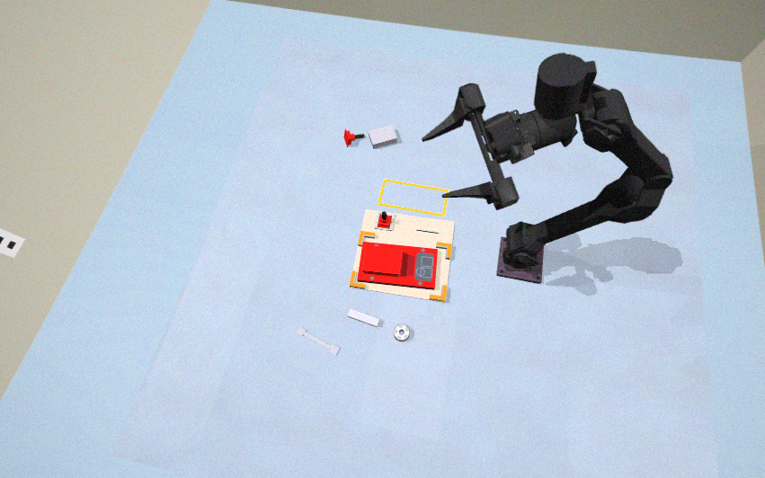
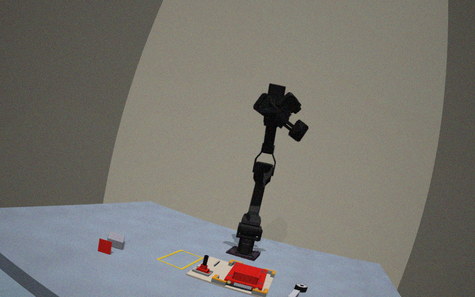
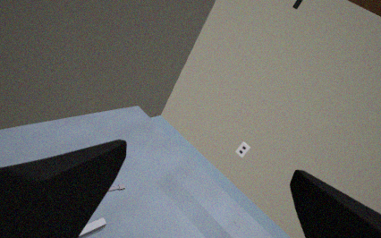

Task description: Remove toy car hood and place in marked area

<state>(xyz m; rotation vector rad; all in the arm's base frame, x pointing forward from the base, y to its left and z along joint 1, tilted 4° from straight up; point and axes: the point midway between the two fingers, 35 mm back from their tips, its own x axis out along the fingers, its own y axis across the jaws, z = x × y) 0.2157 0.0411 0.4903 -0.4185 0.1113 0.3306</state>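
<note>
Now: gripper tip 90 mm short of the red hood and 450 mm above it. From my gripper tip the other things lie so: white bar 140 mm ahead, 140 mm to the left, 480 mm below.
</note>
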